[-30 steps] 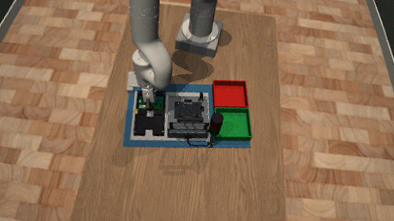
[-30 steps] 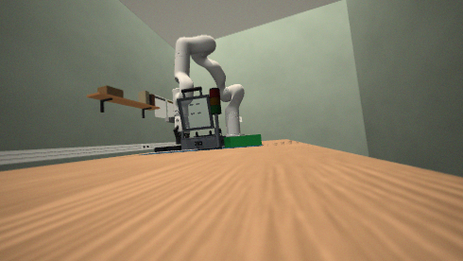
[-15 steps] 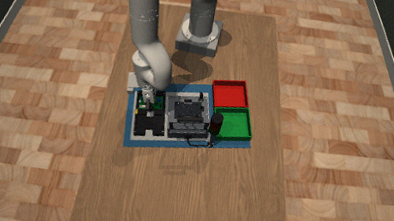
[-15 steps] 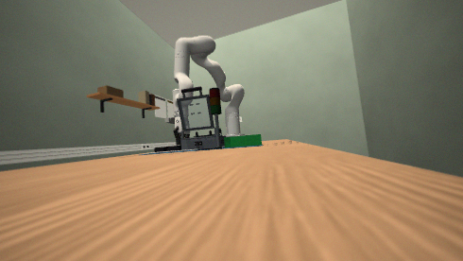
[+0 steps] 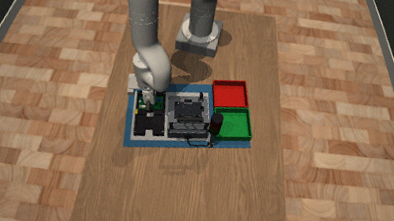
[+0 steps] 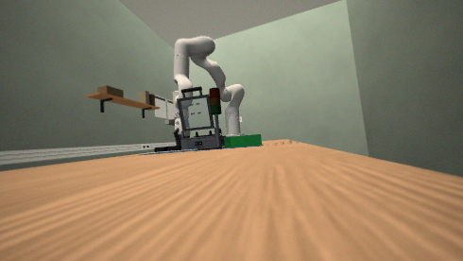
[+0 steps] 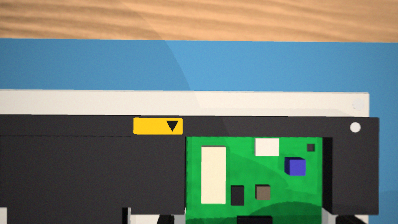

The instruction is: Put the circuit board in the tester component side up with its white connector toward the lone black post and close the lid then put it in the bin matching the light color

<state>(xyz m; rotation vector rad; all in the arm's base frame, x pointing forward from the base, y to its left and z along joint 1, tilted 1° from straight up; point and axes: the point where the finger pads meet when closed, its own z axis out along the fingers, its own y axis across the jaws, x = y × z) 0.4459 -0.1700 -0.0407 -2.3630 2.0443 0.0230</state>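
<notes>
The green circuit board lies 10 mm below my hand. Round my hand: dark nest 40 mm ahead, 180 mm to the left, 40 mm above; tester lid 160 mm ahead, 190 mm to the left, 150 mm above; red bin 100 mm behind, 360 mm to the left, 10 mm below.
</notes>
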